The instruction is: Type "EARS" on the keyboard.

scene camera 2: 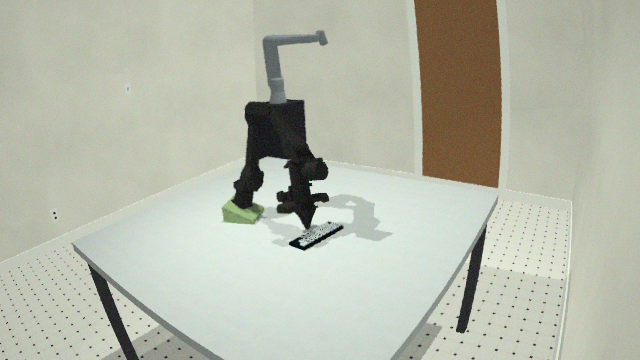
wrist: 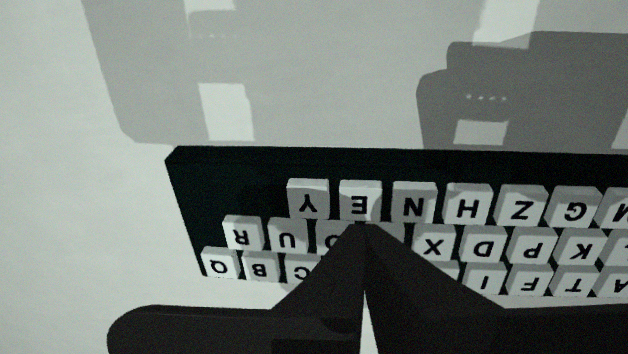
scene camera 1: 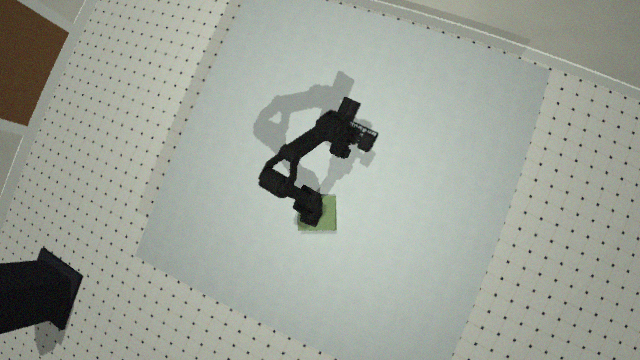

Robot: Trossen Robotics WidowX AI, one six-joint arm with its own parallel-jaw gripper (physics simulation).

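Where they show: gripper, fingertip midpoint: (scene camera 2: 307, 229) (wrist: 361, 237) (scene camera 1: 353, 135); arm's base at its link origin: (scene camera 2: 241, 203) (scene camera 1: 311, 216).
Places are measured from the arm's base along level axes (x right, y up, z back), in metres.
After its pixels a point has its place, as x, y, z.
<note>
The black keyboard (scene camera 1: 373, 134) @(0.088, -0.029, -0.364) (scene camera 2: 327, 234) @(-0.012, -0.035, -0.383) (wrist: 225, 172) @(0.074, -0.034, -0.318) has white letter keys, which appear upside down in the wrist view. My gripper (scene camera 2: 308, 228) @(0.024, -0.013, -0.331) (wrist: 361, 237) @(0.024, -0.013, -0.331) is shut and empty, pointing down over the keyboard. In the wrist view its tips are at the lower edge of the E key (wrist: 360, 201) @(0.024, -0.029, -0.329), between the Y and N keys. I cannot tell whether they touch it. The R key (wrist: 242, 236) @(0.072, -0.029, -0.345) is to the left in the row below. The A key (wrist: 620, 285) @(-0.080, -0.029, -0.375) is cut off at the right edge. The S key is mostly hidden behind the fingers.
The arm's base stands on a green wedge-shaped block (scene camera 1: 328, 215) @(0.055, -0.001, -0.027) (scene camera 2: 241, 213) @(0.055, -0.009, -0.052) on the pale table (scene camera 1: 410, 240) @(0.357, -0.045, -0.060) (scene camera 2: 310, 290) @(0.277, -0.045, -0.533). Behind the table in scene camera 2 are a black stand (scene camera 2: 280, 135) and a grey arm (scene camera 2: 271, 60). Arm shadows fall around the keyboard.
</note>
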